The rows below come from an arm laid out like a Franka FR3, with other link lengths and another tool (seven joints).
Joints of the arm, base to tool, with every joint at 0 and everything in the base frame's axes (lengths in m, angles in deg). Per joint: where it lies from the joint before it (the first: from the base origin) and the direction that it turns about. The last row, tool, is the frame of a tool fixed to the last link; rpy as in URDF.
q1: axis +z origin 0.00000 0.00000 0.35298
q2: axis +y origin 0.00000 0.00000 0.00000
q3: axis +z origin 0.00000 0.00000 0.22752
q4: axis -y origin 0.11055 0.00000 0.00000
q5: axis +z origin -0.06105 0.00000 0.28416
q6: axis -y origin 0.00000 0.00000 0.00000
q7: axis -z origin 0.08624 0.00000 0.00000
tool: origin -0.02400 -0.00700 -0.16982 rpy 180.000 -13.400 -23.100
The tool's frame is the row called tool.
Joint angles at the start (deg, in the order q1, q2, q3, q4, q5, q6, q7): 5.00, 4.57, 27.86, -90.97, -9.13, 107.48, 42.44
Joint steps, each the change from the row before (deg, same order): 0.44, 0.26, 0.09, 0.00, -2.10, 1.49, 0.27; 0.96, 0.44, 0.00, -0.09, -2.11, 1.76, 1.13; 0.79, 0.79, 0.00, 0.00, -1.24, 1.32, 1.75; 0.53, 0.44, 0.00, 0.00, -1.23, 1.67, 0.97; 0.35, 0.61, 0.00, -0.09, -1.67, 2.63, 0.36; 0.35, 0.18, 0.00, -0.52, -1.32, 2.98, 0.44; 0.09, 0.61, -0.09, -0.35, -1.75, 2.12, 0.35
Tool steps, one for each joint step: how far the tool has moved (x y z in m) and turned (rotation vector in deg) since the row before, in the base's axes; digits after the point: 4 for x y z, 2 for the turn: 0.0039, 0.0024, 0.0008, -0.87, -2.11, 0.66; 0.0023, 0.0068, -0.0006, -0.51, -2.08, 0.39; 0.0016, 0.0071, -0.0039, 0.22, -0.96, -0.48; 0.0027, 0.0055, -0.0003, 0.27, -1.57, 0.11; 0.0057, 0.0050, -0.0003, 0.23, -2.32, 0.83; 0.0038, 0.0061, 0.0011, 0.59, -2.42, 0.91; 0.0055, 0.0014, -0.0030, -0.25, -1.72, 0.55
